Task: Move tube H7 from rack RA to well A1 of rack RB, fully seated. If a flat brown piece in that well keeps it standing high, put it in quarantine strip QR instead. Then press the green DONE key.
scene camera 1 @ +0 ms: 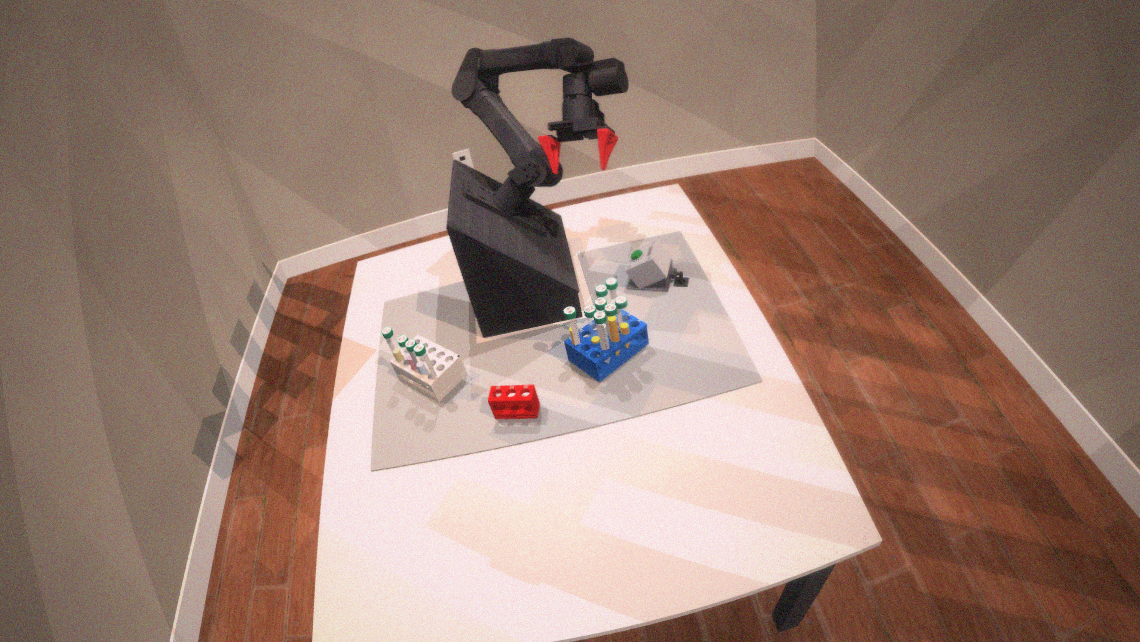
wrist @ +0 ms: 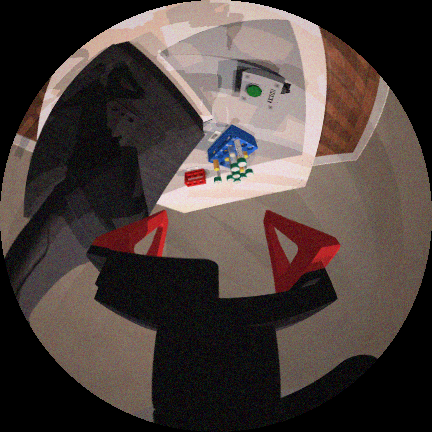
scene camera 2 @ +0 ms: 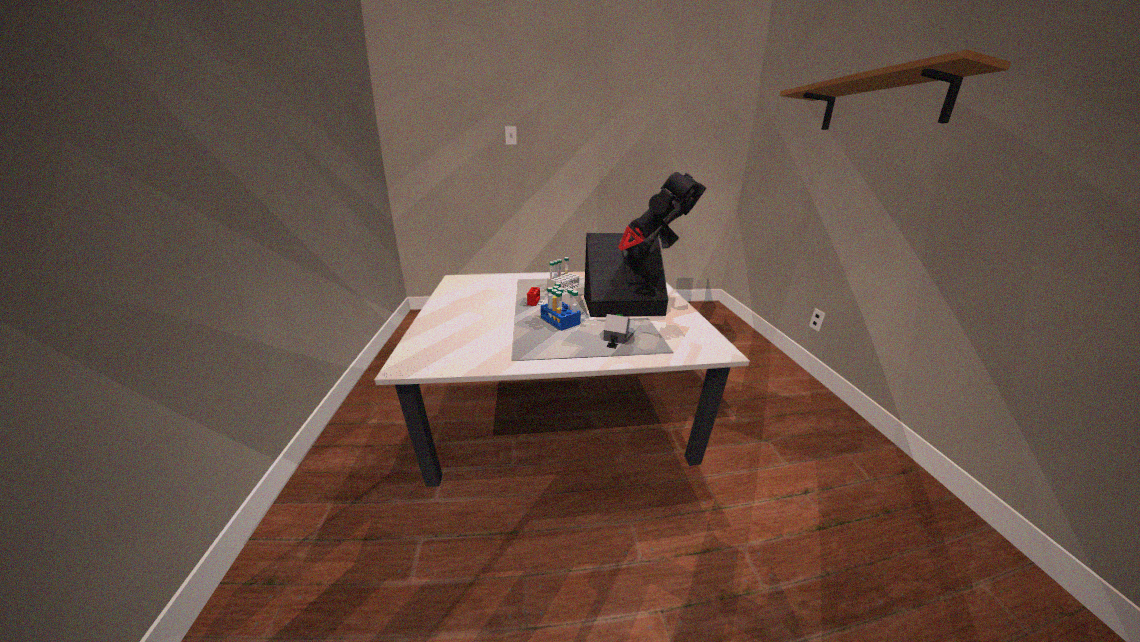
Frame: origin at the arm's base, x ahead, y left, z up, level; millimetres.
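Seen in the pictures: gripper, between the fingertips: (scene camera 1: 578, 171) (wrist: 215, 215) (scene camera 2: 622, 247); arm's base, origin of its link: (scene camera 1: 502, 208) (wrist: 90, 165) (scene camera 2: 632, 260).
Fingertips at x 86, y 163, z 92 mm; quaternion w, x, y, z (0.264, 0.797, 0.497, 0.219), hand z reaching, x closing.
Pixels of each thing's top centre, then the offset from my fingertips to it. "*": a spot on its surface instead. Level surfaces: height alone.
- blue rack, centre of its top: (scene camera 1: 605, 332) (wrist: 232, 154) (scene camera 2: 560, 308) 205 mm ahead, 18 mm right, 226 mm down
- white rack, centre of its top: (scene camera 1: 423, 358) (scene camera 2: 563, 276) 168 mm ahead, 367 mm right, 226 mm down
- small red three-hole strip, centre of its top: (scene camera 1: 510, 392) (wrist: 194, 182) (scene camera 2: 533, 290) 302 mm ahead, 202 mm right, 226 mm down
- green key, centre of its top: (wrist: 255, 92) (scene camera 1: 636, 251) 14 mm ahead, 87 mm left, 201 mm down
- grey box, centre of its top: (wrist: 269, 96) (scene camera 1: 646, 248) (scene camera 2: 618, 313) 23 mm ahead, 108 mm left, 192 mm down
- grey mat, height of its surface: 276 mm down
- white table, height of its surface: 279 mm down
- small black part, a spot on its surface: (scene camera 1: 680, 279) * 54 mm ahead, 166 mm left, 266 mm down
My gripper (scene camera 1: 579, 169) (scene camera 2: 623, 247) (wrist: 215, 215) is open and empty, high above the table beside the arm's base. A blue rack (scene camera 1: 591, 365) (scene camera 2: 560, 317) holds several green-capped tubes and some yellow-topped ones; the blue rack (wrist: 242, 133) also shows in the wrist view. A white rack (scene camera 1: 443, 383) holds several green-capped tubes along one side. A small red three-hole strip (scene camera 1: 514, 407) (scene camera 2: 533, 296) (wrist: 195, 177) stands between them, with no tube in it. Rack labels, well A1 and tube H7 cannot be read. The green key (scene camera 1: 635, 254) (wrist: 254, 90) sits on a grey box (scene camera 1: 650, 273) (scene camera 2: 615, 326).
The black wedge-shaped base (scene camera 1: 518, 279) (scene camera 2: 624, 275) stands behind the racks. The racks and grey box stand on a grey mat (scene camera 1: 446, 446) on the white table (scene camera 1: 678, 518). A small black part (scene camera 1: 680, 279) sits beside the grey box. A wooden shelf (scene camera 2: 901, 75) hangs on the wall.
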